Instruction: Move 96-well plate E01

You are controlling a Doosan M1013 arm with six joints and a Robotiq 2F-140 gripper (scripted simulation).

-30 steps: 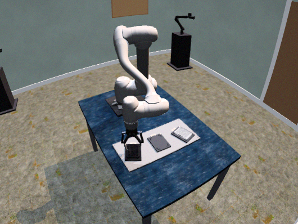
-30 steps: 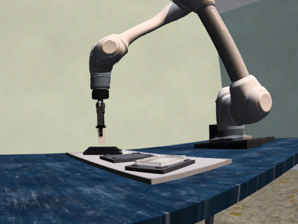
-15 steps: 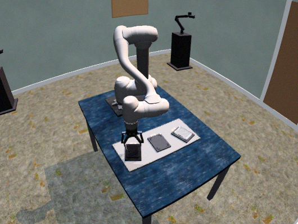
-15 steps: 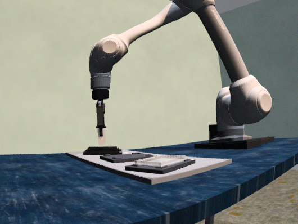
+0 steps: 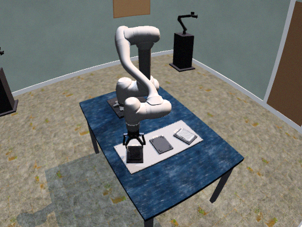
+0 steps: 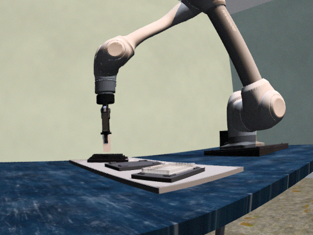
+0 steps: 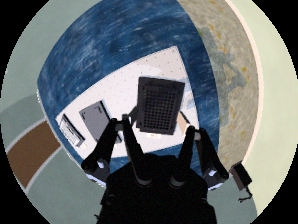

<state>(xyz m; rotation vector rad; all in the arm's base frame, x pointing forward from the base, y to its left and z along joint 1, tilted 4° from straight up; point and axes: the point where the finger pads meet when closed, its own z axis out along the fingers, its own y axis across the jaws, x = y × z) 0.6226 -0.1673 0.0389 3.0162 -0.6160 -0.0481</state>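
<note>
Right now my hand is 50 mm above the dark 96-well plate. The rest, counted from my hand: dark nest: 220 mm to the left, 60 mm below, 10 mm behind; clear 96-well plate: 440 mm to the left, 50 mm below.
</note>
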